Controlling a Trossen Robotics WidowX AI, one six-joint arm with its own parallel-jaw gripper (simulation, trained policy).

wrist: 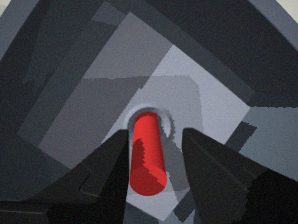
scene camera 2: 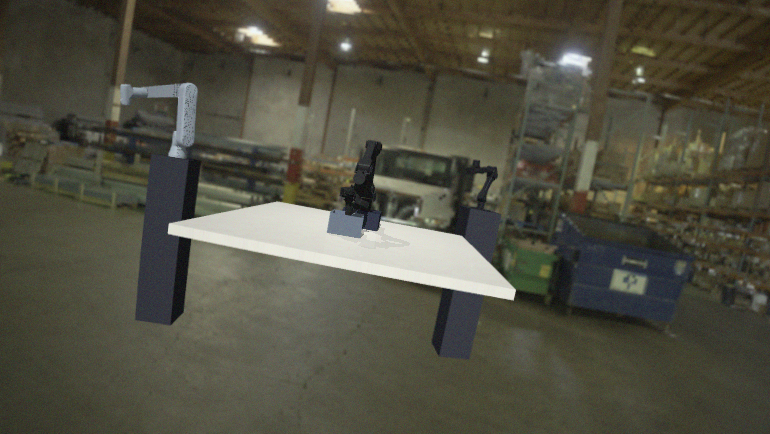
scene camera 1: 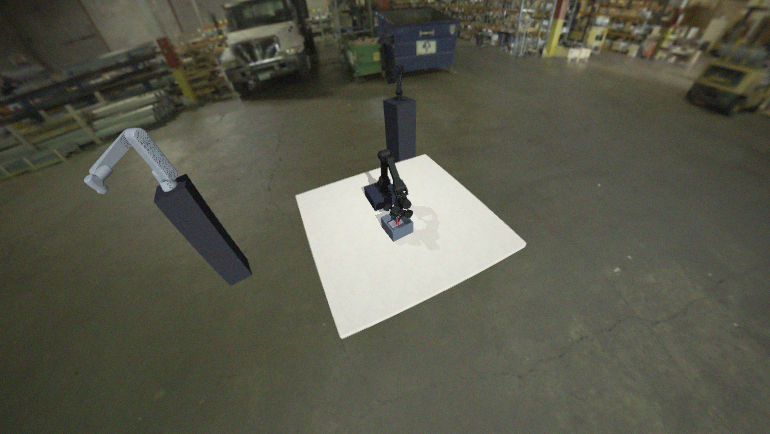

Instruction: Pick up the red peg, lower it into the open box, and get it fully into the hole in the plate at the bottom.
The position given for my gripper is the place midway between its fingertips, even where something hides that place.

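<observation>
There's a grey plate (wrist: 138,70) here, a red peg (wrist: 147,176) as well, and a grey box (scene camera 2: 339,223). Scene camera 2 misses the plate, hidden by the grey box, and scene camera 2 does not show the peg, hidden by the grey box too. And my gripper (wrist: 155,138), I see that as well.
</observation>
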